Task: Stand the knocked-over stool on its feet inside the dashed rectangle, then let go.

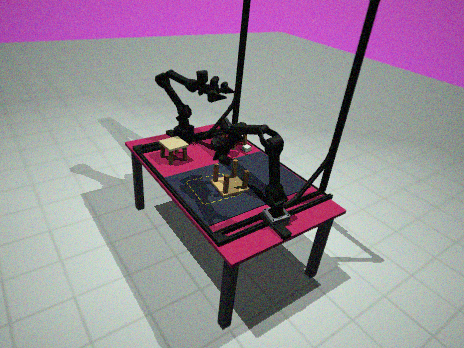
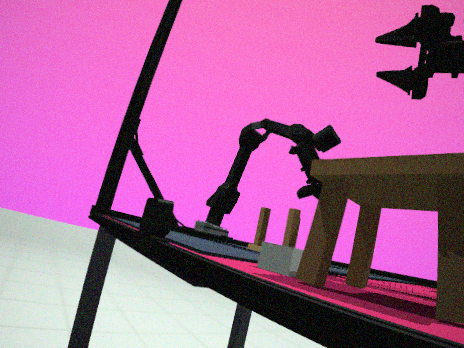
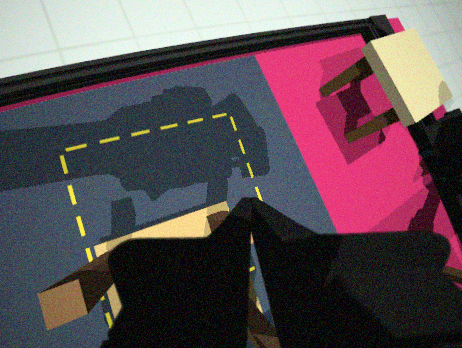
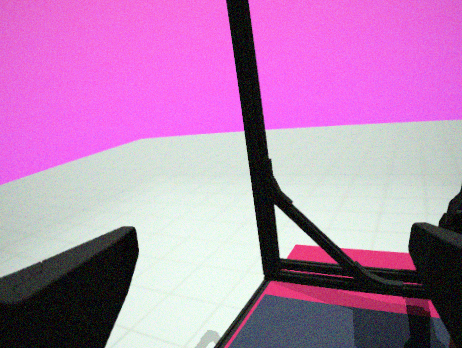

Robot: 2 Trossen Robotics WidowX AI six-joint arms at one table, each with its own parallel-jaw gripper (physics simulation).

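Frame: origin at the left arm's base, x left, y ahead, z down, level; metres.
Seen in the pictures: left gripper, fingertip midpoint: (image 1: 213,160) (image 3: 248,204); right gripper, fingertip midpoint: (image 1: 230,94) (image 2: 375,58) (image 4: 274,239); left arm's base at its link origin: (image 1: 276,212) (image 2: 212,225); right arm's base at its link origin: (image 1: 183,126).
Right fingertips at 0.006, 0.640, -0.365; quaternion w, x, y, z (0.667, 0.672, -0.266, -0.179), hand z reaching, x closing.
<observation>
Offsets run from my right fingertips to a thing's top centre, as dx, dy, dz. "pt": to the spot under its first point. Level surfaces: height alone.
The knocked-over stool @(+0.100, -0.309, +0.289) (image 1: 229,184) (image 2: 262,221) (image 3: 171,226) lies upside down on its tan seat, brown legs pointing up. It sits at the right end of the yellow dashed rectangle @(pt +0.302, -0.321, +0.411) (image 1: 195,192) (image 3: 143,132), and its seat overlaps the rectangle's edge. My left gripper (image 1: 223,159) (image 2: 308,190) (image 3: 248,204) is shut and empty, hanging just above the stool's far legs. My right gripper (image 1: 224,92) (image 2: 390,56) is open and empty, high above the back of the table.
A small pale cube @(-0.178, +0.058, +0.387) (image 1: 246,148) (image 2: 279,257) lies behind the dark mat @(dz +0.412) (image 1: 272,170). Black frame posts (image 1: 241,62) (image 4: 254,138) rise at the table's back and right.
</observation>
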